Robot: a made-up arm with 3 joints. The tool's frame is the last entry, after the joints.
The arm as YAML. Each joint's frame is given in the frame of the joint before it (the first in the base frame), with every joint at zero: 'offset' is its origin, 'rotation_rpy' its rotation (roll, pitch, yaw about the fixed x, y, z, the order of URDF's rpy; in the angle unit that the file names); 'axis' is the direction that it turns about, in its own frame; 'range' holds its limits. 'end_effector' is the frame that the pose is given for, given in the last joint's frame.
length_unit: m
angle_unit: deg
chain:
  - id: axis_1
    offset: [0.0, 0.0, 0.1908]
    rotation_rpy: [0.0, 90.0, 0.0]
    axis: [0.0, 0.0, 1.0]
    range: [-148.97, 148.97]
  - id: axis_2
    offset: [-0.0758, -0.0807, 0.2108]
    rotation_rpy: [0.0, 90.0, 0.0]
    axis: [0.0, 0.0, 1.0]
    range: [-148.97, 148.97]
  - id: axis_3
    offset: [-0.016, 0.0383, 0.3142]
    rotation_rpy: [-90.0, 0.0, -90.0]
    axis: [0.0, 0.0, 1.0]
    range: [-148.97, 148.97]
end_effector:
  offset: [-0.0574, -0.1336, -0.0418]
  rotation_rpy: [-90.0, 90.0, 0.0]
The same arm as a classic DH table. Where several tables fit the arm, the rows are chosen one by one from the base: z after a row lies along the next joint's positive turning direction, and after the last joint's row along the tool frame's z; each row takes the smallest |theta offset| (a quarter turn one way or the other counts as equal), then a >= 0, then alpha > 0; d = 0 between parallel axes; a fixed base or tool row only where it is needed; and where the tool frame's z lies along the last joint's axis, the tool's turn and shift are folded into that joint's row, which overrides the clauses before.
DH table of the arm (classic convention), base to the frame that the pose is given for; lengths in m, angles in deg. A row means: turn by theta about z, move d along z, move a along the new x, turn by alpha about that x. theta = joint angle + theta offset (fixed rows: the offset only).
base (fixed): theta offset 90; d 0.1908; a 0; alpha 90
axis_1: theta offset 0; d 0.2108; a -0.0807; alpha 90
axis_2: theta offset 0; d 0.2384; a 0.0383; alpha 90
axis_3: theta offset 0; d -0.0578; a 0.0574; alpha 90
tool (fixed): theta offset -90; d -0.1336; a 0; alpha 0
Joint limits (deg, base to tool): -148.97..148.97 -148.97..148.97 -148.97..148.97

